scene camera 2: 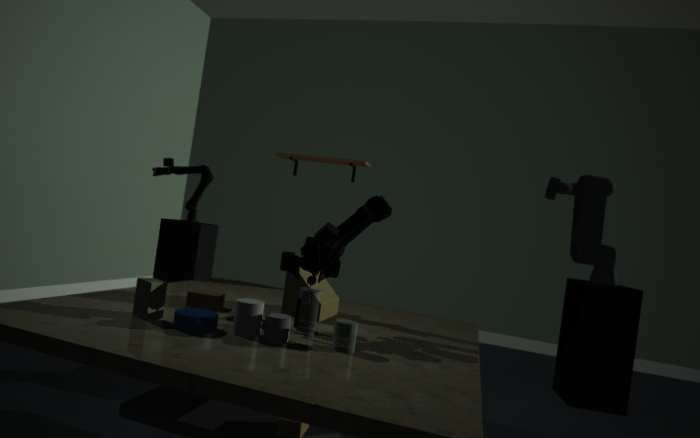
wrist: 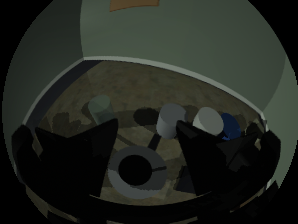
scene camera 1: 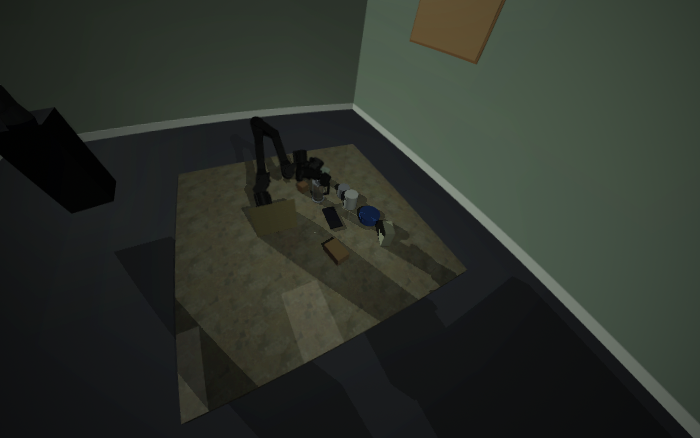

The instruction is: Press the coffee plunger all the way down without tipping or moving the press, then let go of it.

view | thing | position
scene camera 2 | my gripper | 308,280
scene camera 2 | coffee press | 307,307
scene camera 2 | blue bowl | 191,320
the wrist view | my gripper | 147,124
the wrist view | coffee press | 136,172
